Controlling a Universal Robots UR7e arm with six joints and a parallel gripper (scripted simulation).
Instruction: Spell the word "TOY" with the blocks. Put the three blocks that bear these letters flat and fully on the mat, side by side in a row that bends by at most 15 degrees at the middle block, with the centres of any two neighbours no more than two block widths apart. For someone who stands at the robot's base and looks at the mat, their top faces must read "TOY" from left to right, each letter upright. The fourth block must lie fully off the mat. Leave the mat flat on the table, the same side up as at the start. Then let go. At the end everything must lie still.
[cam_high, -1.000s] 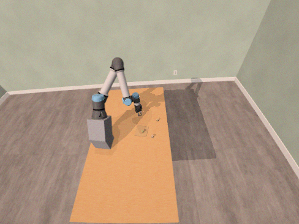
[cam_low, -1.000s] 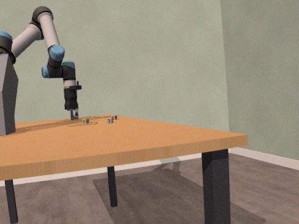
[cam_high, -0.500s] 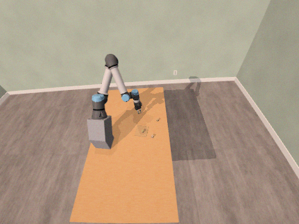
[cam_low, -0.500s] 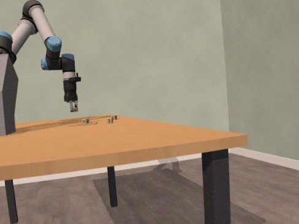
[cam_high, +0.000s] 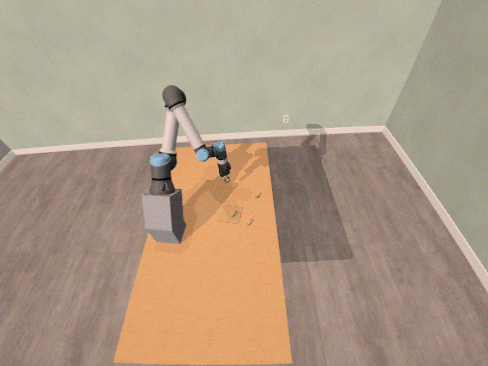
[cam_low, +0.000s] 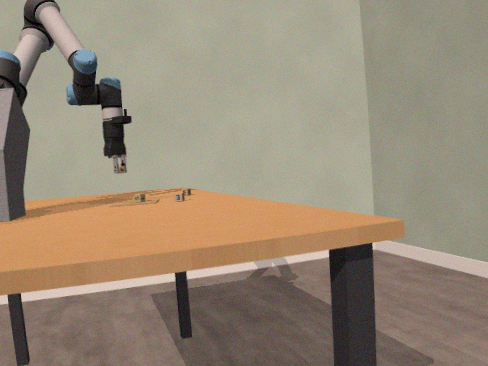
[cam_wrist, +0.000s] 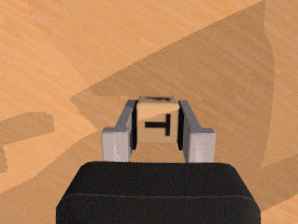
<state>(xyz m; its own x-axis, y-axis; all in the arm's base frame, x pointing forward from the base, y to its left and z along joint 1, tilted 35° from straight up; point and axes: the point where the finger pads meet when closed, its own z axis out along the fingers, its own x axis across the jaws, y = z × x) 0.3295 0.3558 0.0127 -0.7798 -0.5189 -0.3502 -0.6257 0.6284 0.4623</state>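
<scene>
The T block is 10 mm below my hand. Also, from my hand: O block 240 mm to the right, 100 mm below, 80 mm ahead; Y block 290 mm to the right, 200 mm ahead, 100 mm below; tan mat 220 mm to the right, 110 mm below, 60 mm ahead.
</scene>
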